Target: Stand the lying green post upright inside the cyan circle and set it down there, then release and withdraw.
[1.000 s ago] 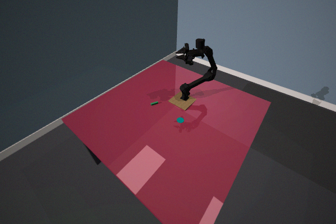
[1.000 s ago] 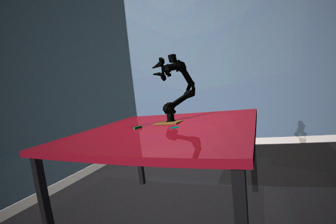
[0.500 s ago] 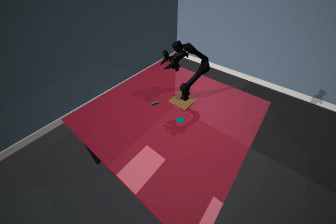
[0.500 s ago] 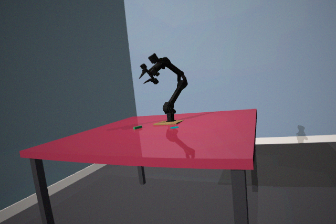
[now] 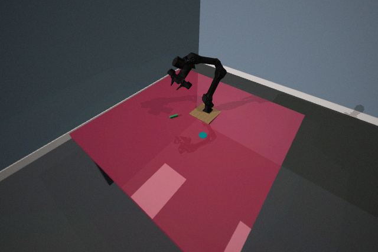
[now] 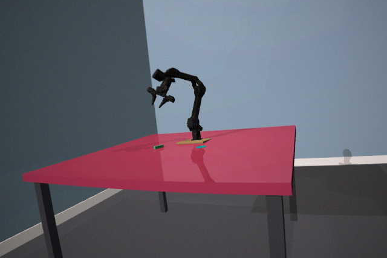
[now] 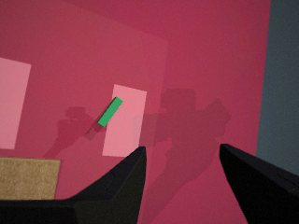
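The green post lies 26 cm below my gripper tip and 3 cm ahead of it. The rest, counted from my gripper tip: cyan circle: 29 cm to the left, 27 cm below, 6 cm ahead.
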